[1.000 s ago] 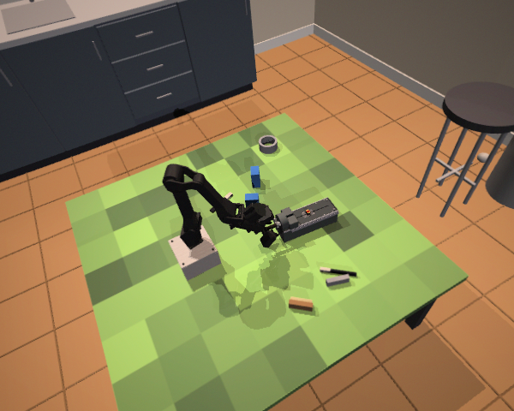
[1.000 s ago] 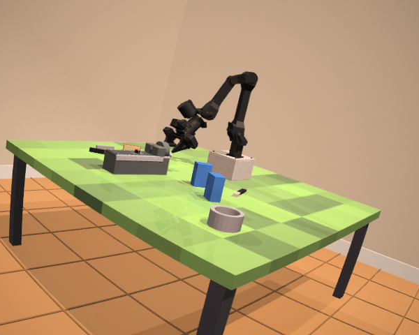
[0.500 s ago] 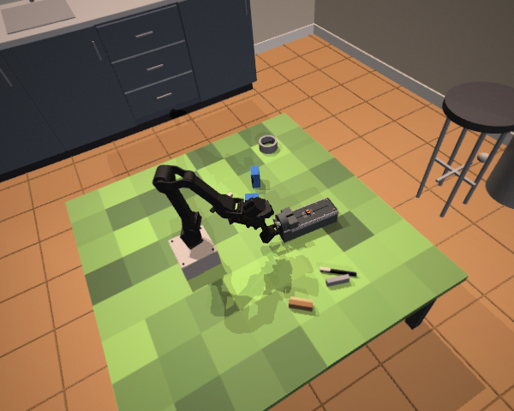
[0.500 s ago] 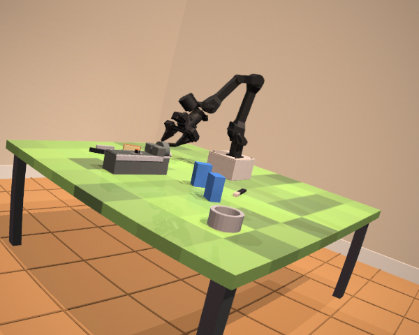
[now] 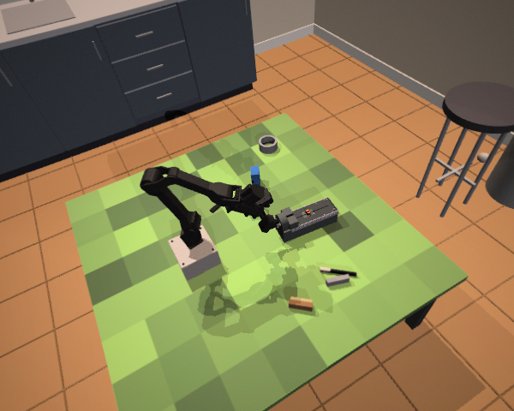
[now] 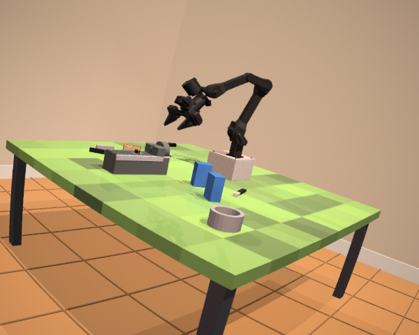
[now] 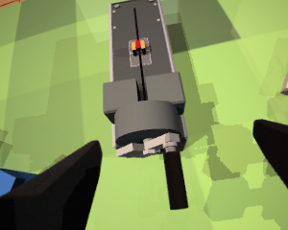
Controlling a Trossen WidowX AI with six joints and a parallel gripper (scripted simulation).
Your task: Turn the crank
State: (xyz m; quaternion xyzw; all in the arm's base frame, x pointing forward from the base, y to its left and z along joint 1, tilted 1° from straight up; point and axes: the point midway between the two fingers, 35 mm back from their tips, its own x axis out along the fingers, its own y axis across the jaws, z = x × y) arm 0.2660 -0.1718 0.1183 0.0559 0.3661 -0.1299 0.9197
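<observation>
Now: gripper tip 2 cm past the crank handle, 1 cm to the right of it and 7 cm above it. Round my gripper tip: grey bar 5 cm ahead, 31 cm to the right, 17 cm below; wooden block 12 cm behind, 28 cm to the right, 17 cm below; red pointer 17 cm ahead, 2 cm to the right, 10 cm below.
</observation>
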